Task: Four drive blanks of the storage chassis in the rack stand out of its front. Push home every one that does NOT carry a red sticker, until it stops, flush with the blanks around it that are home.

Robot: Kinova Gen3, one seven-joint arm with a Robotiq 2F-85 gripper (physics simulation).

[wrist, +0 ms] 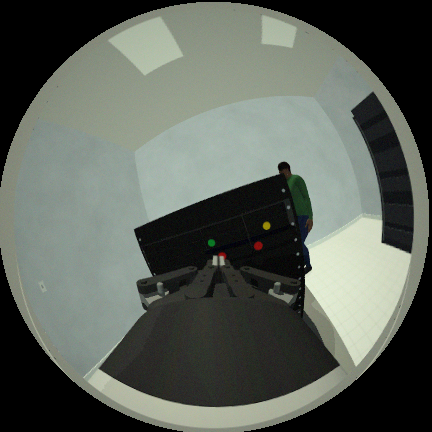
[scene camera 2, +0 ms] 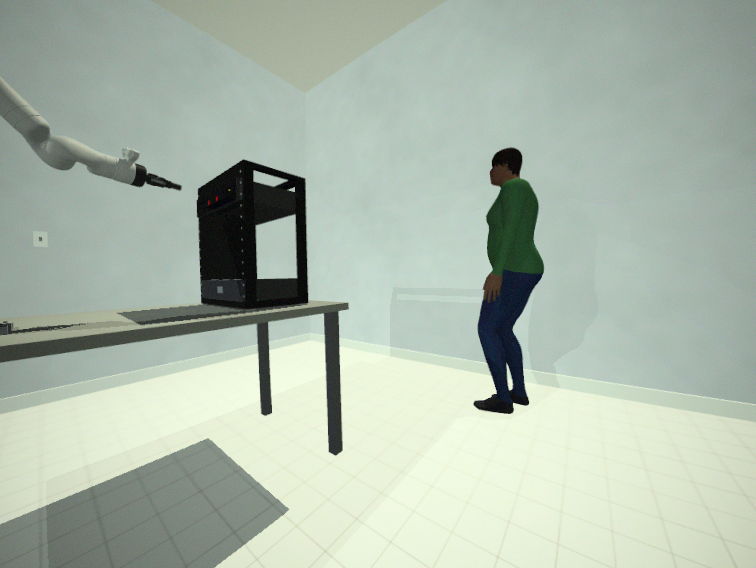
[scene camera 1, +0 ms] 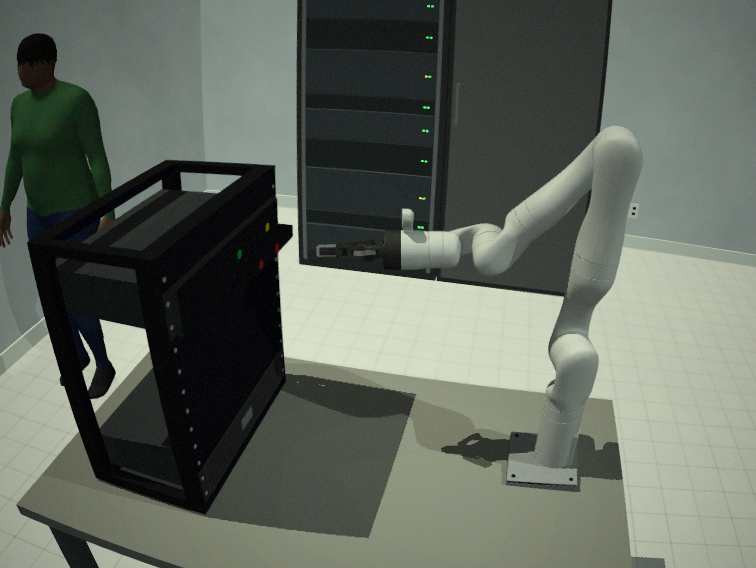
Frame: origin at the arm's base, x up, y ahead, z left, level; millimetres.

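Seen in the pictures: gripper, fingertip midpoint: (wrist: 217,262) (scene camera 2: 180,188) (scene camera 1: 316,250); arm's base, origin of the base link: (scene camera 1: 553,454).
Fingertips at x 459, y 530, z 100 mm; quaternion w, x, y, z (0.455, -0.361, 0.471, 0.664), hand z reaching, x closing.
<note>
Offsets run from my fingertips to a thing's top centre.
The black rack @(dx +105, dy +292, dz +93 mm) (scene camera 1: 155,342) (scene camera 2: 248,244) (wrist: 210,205) holds the storage chassis (scene camera 1: 103,293) (scene camera 2: 271,204) (wrist: 175,245) near its top. The dark front shows a green sticker @(dx +5, dy +139, dz +60 mm) (scene camera 1: 239,254) (wrist: 211,243), a yellow sticker @(dx +5, dy +153, dz -82 mm) (scene camera 1: 267,226) (scene camera 2: 229,189) (wrist: 266,225), one red sticker @(dx -24, dy +107, dz +32 mm) (scene camera 1: 261,264) (wrist: 222,255) and another red sticker @(dx -24, dy +115, dz -51 mm) (scene camera 1: 276,247) (wrist: 258,246). A dark blank @(dx -20, dy +179, dz -85 mm) (scene camera 1: 283,234) juts out at the far end in scene camera 1. Other blanks' depths are too dark to tell. My gripper (scene camera 1: 319,251) (scene camera 2: 180,187) (wrist: 217,262) is shut and empty, apart from the front; its tips partly cover the lower red sticker in the wrist view.
The rack stands on the table (scene camera 1: 464,525) (scene camera 2: 152,332), facing the arm's base (scene camera 1: 542,470). A person in green (scene camera 1: 58,146) (scene camera 2: 516,225) (wrist: 300,195) stands behind the rack. A tall server cabinet (scene camera 1: 525,140) (wrist: 387,170) stands beyond the table.
</note>
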